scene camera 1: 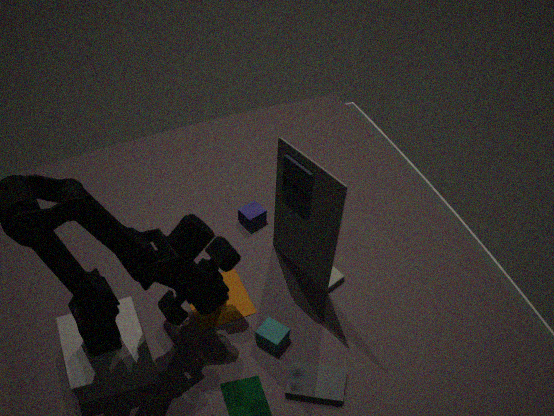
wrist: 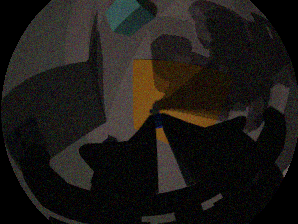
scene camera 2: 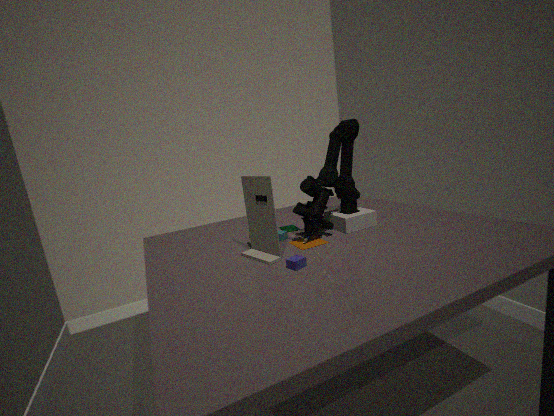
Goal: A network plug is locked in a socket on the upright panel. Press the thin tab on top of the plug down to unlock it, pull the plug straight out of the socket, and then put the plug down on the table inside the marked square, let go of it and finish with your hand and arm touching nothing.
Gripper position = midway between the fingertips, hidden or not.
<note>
In view: the gripper [scene camera 1: 220,290], an upright grey panel [scene camera 1: 309,201] and an orange marked square [scene camera 1: 238,305].
The gripper also shows in the wrist view [wrist: 156,117] and in scene camera 2 [scene camera 2: 306,238].
</note>
